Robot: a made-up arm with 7 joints. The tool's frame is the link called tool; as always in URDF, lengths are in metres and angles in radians. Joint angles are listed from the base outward. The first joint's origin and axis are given. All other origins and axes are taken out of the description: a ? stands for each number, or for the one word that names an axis. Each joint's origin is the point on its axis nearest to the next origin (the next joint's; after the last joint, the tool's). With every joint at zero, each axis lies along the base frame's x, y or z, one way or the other. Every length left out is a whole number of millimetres.
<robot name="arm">
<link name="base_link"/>
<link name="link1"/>
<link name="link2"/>
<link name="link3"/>
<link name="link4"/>
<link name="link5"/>
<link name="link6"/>
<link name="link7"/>
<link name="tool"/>
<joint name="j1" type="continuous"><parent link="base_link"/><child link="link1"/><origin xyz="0 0 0.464" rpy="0 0 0"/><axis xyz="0 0 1"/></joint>
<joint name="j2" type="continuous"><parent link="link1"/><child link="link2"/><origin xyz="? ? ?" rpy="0 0 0"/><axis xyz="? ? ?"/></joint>
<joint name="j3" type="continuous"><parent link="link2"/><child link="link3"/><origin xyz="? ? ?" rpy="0 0 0"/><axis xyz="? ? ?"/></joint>
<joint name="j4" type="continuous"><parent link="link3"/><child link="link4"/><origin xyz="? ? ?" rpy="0 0 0"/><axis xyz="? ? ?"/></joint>
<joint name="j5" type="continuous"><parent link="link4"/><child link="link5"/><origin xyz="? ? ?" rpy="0 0 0"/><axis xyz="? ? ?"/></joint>
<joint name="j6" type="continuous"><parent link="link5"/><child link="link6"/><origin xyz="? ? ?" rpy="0 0 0"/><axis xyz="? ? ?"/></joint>
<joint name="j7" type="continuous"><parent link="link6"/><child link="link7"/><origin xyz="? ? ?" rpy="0 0 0"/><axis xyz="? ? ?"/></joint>
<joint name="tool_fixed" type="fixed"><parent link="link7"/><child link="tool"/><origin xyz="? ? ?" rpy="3.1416 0 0"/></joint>
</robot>
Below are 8 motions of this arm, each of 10 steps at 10 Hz.
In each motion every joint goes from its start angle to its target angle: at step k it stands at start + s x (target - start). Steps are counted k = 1, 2, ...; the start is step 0. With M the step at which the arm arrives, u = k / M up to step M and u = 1 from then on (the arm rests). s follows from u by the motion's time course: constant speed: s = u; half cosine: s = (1 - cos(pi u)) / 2; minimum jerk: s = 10 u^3 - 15 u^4 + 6 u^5.
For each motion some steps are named. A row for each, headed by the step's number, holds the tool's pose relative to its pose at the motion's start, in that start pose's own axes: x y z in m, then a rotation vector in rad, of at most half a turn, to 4 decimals.
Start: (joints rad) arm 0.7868 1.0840 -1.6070 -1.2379 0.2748 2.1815 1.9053
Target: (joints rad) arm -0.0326 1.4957 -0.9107 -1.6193 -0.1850 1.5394 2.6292
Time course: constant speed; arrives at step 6
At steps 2, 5, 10:
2: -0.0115 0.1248 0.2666 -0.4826 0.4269 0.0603
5: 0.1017 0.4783 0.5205 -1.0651 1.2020 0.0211
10: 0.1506 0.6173 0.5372 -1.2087 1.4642 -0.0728

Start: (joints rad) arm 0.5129 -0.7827 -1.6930 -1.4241 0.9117 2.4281 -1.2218
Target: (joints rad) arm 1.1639 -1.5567 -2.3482 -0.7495 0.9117 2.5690 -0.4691
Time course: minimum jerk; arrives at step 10
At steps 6, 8, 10:
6: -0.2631 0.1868 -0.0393 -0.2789 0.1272 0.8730
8: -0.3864 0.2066 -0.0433 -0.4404 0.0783 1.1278
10: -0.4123 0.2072 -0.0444 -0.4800 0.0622 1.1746

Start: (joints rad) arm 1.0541 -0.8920 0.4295 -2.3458 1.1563 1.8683 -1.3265
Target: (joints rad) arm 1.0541 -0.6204 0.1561 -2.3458 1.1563 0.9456 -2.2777
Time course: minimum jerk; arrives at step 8
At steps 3, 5, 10:
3: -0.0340 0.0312 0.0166 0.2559 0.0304 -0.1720
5: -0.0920 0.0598 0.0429 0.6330 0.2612 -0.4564
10: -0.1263 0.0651 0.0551 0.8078 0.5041 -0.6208

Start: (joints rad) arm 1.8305 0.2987 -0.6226 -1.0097 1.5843 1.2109 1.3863
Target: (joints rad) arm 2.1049 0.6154 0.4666 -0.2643 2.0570 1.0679 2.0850
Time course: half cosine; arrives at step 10
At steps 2, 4, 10:
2: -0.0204 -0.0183 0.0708 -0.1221 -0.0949 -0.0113
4: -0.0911 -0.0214 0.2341 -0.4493 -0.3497 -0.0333
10: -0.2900 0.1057 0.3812 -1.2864 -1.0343 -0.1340

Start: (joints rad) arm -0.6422 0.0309 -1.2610 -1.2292 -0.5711 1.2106 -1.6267
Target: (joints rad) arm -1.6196 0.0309 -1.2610 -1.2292 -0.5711 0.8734 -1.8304
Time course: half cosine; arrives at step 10
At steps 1, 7, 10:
1: -0.0107 0.0014 0.0078 0.0211 0.0006 0.0152
7: -0.3228 -0.1211 0.2378 0.6531 0.1547 0.5047
10: -0.3828 -0.2012 0.2842 0.8025 0.2389 0.6430

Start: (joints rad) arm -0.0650 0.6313 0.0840 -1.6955 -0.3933 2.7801 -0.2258
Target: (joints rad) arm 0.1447 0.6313 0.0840 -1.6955 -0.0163 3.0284 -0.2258
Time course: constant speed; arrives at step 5
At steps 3, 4, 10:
3: 0.0269 -0.0442 -0.0278 0.0851 0.1919 0.1090
4: 0.0332 -0.0591 -0.0368 0.1119 0.2505 0.1491
10: 0.0381 -0.0740 -0.0455 0.1378 0.3062 0.1912

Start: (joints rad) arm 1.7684 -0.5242 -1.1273 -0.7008 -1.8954 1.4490 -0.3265
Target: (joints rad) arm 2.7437 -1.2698 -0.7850 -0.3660 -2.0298 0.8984 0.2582
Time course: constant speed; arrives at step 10
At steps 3, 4, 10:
3: 0.0163 -0.0368 0.0829 0.4338 -0.0966 0.1329
4: 0.0260 -0.0674 0.1119 0.5695 -0.1618 0.1473
10: 0.0512 -0.4244 0.1917 1.0904 -0.8174 -0.1046

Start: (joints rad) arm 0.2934 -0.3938 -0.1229 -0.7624 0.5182 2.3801 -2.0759
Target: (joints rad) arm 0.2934 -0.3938 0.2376 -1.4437 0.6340 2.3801 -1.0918
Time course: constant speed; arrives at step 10
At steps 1, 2, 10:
1: 0.0027 -0.0173 0.0298 0.0572 0.0468 0.1331
2: 0.0080 -0.0361 0.0588 0.1200 0.0877 0.2642
10: 0.1319 -0.2260 0.2293 0.7907 0.1419 1.1973

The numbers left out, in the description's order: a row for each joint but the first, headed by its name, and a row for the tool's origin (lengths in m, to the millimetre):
j2: xyz 0 0 0, axis 0 1 0
j3: xyz 0 0 0.24, axis 0 0 1
j4: xyz 0.109 0 0, axis 0 -1 0
j5: xyz -0.074 0 0.346, axis 0 0 1
j6: xyz 0 0 0, axis 0 -1 0
j7: xyz 0.123 0 0, axis 0 0 -1
tool: xyz 0 0 0

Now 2 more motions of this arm.
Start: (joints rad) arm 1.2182 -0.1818 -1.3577 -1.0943 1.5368 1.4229 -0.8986
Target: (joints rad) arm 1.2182 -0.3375 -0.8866 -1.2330 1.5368 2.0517 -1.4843
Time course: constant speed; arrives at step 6
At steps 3, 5, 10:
3: -0.0065 0.0065 0.0433 -0.0296 0.2107 -0.2528
5: -0.0107 -0.0021 0.0769 -0.0828 0.3262 -0.4020
10: -0.0127 -0.0107 0.0943 -0.1176 0.3746 -0.4720

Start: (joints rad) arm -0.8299 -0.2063 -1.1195 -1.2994 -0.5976 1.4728 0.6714
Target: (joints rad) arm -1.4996 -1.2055 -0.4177 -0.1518 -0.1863 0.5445 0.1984
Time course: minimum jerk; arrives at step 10
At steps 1, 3, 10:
1: 0.0022 0.0067 -0.0035 0.0110 -0.0045 0.0044
3: 0.0282 0.1423 -0.0602 0.2218 -0.0662 0.0754
10: -0.4784 0.8469 -0.0334 1.2833 0.5904 0.0987

